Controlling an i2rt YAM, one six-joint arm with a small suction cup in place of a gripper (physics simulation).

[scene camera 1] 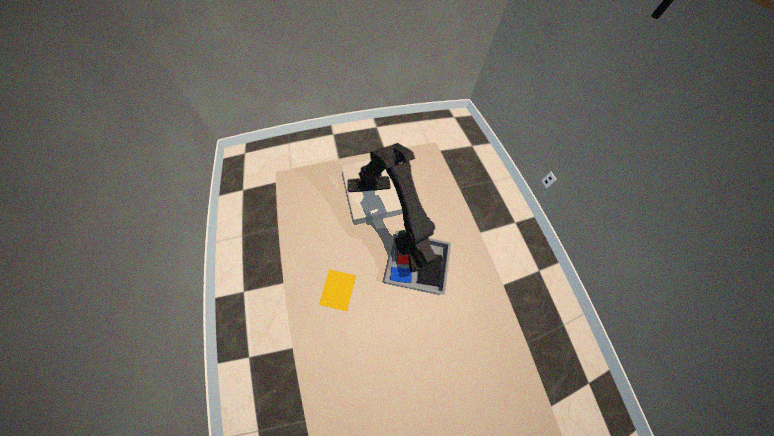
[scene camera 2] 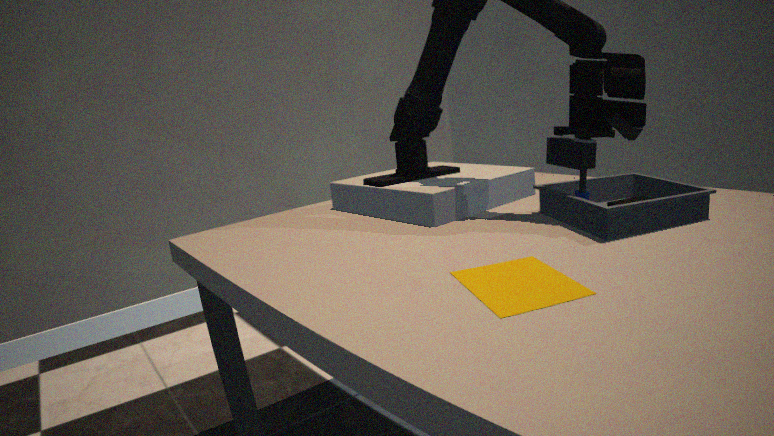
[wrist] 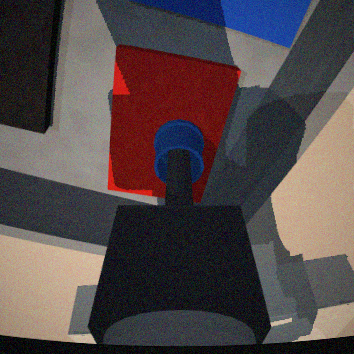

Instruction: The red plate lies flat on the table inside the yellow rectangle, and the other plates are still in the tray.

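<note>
The red plate lies in the grey tray, low between its walls. My suction cup is blue. It sits on the middle of the red plate and appears pressed against it. A blue plate lies just beyond the red one. A black plate lies in the tray's other half. The yellow rectangle is on the table to the tray's left, and nothing lies on it. In scene camera 2 the tray wall hides the red plate.
The arm stands on a grey base block behind the tray. The tray's raised walls enclose the plates on all sides. The table edge runs beyond the yellow rectangle.
</note>
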